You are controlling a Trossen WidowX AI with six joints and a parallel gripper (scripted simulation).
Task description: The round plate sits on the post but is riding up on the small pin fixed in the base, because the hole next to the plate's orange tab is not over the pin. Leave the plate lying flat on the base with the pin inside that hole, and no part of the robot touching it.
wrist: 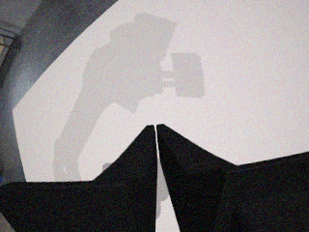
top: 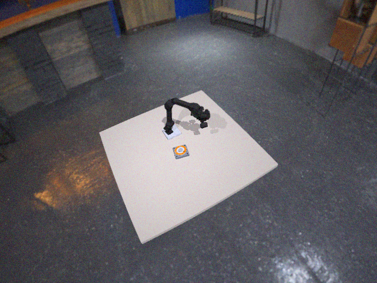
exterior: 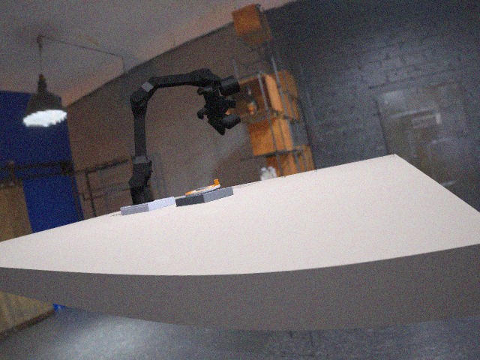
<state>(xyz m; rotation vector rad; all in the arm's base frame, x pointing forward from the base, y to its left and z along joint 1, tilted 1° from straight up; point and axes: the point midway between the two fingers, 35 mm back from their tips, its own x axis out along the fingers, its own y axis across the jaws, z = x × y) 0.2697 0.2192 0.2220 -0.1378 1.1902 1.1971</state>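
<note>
Right now my gripper tip is 310 mm to the left of the square grey base, 190 mm above it and 10 mm past it.
</note>
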